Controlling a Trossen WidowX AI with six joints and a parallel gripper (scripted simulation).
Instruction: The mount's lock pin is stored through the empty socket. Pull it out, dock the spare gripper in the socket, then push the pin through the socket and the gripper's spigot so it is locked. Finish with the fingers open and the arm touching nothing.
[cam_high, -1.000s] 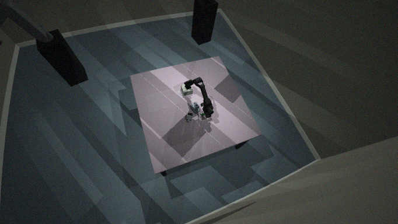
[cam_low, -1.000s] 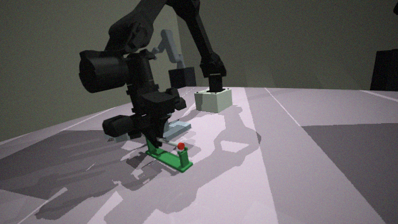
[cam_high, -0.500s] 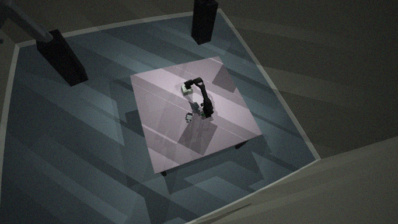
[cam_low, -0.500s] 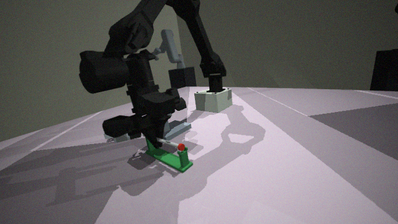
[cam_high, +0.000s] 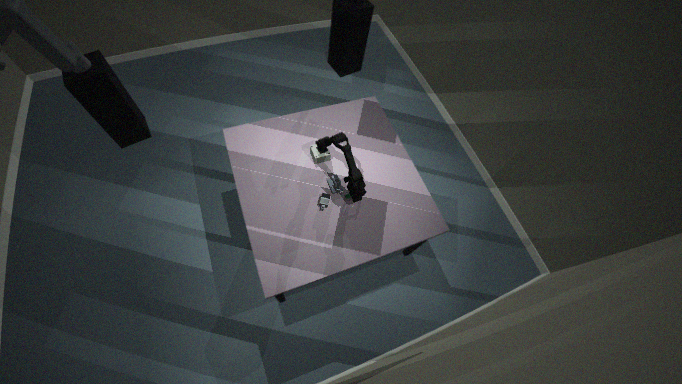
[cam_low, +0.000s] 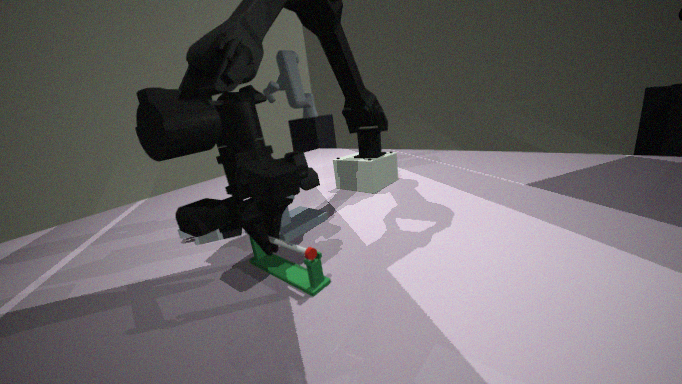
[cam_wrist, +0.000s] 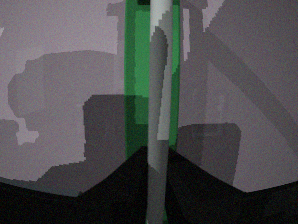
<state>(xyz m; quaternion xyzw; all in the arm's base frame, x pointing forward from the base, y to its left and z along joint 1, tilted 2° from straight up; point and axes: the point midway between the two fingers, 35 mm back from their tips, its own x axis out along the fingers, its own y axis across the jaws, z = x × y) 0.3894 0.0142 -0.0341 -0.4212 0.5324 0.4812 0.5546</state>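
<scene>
My gripper tip is now 20 mm to the right of the green cradle. The rest, counted from my gripper tip: spare gripper: 40 mm behind, 200 mm to the right; then grey mount: 110 mm behind, 60 mm to the right, 30 mm above.
</scene>
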